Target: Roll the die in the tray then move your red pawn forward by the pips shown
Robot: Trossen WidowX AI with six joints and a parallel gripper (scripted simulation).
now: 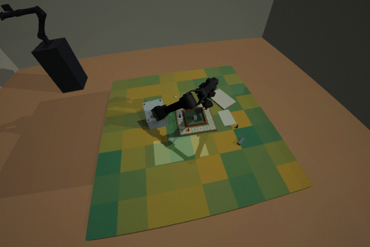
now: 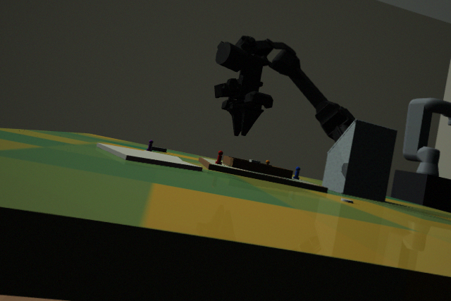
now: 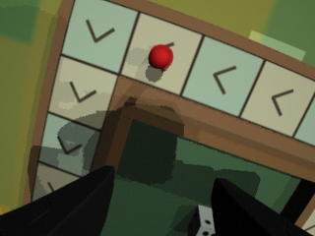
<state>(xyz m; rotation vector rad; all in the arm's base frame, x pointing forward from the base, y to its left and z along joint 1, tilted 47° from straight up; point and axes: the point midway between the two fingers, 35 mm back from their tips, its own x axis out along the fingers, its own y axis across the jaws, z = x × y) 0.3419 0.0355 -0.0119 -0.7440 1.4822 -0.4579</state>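
My gripper tip is 70 mm above the red pawn, 40 mm short of it and 20 mm to the right of it. Also, from my gripper tip: blue pawn 180 mm behind, 70 mm below, 10 mm to the right; then orange pawn 150 mm to the right, 150 mm behind, 70 mm below; then white die 70 mm below, 70 mm behind, 60 mm to the right.
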